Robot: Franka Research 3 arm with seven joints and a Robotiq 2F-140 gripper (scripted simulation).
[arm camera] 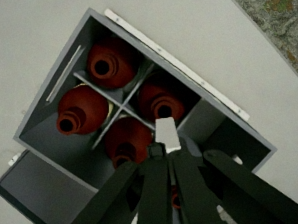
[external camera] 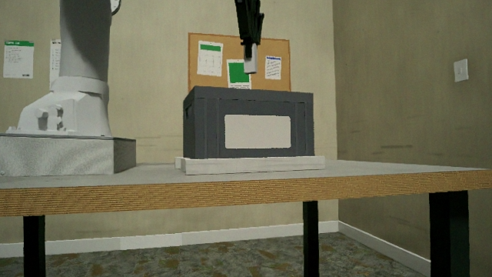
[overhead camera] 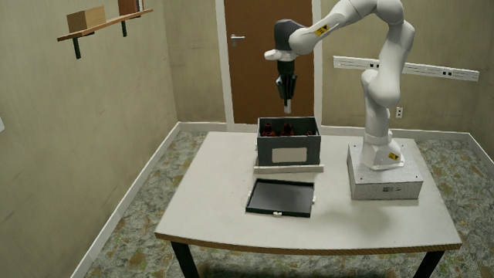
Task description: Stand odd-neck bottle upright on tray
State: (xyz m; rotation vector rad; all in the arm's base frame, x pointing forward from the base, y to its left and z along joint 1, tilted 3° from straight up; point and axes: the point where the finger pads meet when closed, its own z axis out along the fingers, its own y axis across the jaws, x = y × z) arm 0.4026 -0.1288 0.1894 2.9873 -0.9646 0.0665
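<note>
Now: hand 10 mm past the dark grey crate, 40 mm to the right of it and 170 mm above it. The rest, counted from my hand: dark tray (20 mm behind, 330 mm to the left, 240 mm below).
</note>
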